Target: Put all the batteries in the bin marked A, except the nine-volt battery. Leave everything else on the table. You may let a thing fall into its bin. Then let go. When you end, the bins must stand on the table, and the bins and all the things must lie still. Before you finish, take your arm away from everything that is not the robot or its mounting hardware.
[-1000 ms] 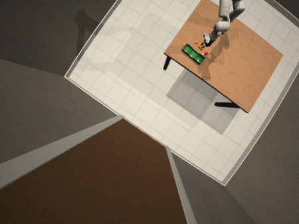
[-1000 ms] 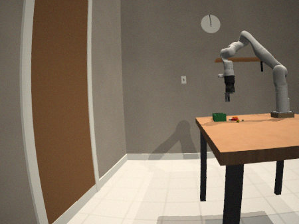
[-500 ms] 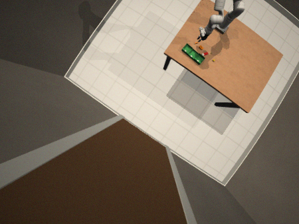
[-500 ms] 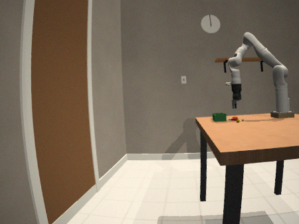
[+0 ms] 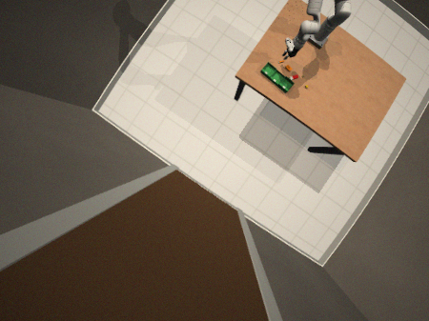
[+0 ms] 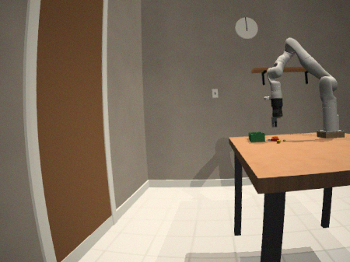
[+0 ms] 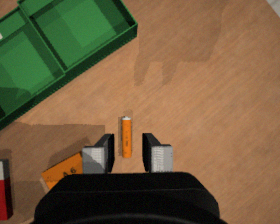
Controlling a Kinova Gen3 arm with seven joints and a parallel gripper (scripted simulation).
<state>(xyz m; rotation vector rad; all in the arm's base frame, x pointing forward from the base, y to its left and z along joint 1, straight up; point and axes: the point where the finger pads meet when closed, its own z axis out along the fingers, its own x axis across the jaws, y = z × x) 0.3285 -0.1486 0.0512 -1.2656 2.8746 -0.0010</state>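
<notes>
The orange cylindrical battery lies 8 cm below my hand. Round my hand: green bin strip 14 cm ahead, 4 cm to the left, 7 cm below; orange nine-volt battery 2 cm ahead, 8 cm to the left, 8 cm below; red thing 6 cm ahead, 14 cm to the left, 8 cm below.
</notes>
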